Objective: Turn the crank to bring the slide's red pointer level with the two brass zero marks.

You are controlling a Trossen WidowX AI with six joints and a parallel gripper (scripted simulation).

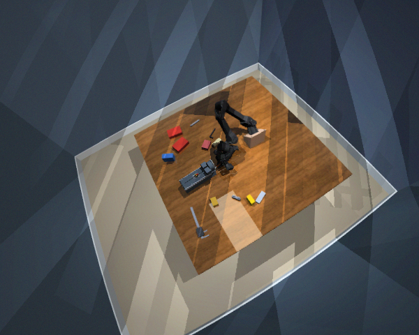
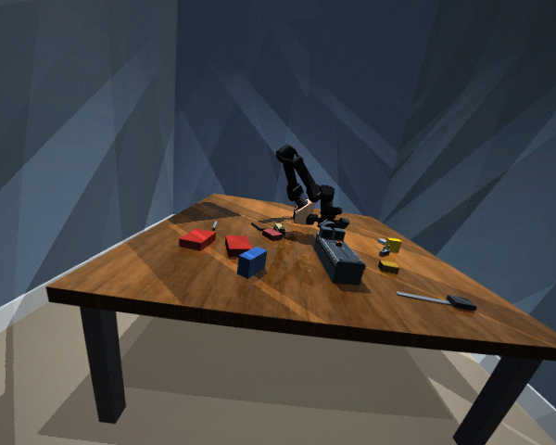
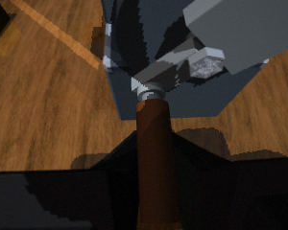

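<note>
My gripper tip is now 2 cm past the brown crank handle and 3 cm below it. Also, from my gripper tip: pink block (1 cm behind, 25 cm to the right, 3 cm below); then ochre block (12 cm ahead, 22 cm to the left, 3 cm below); then red pointer (16 cm ahead, 1 cm to the left, 4 cm above).
</note>
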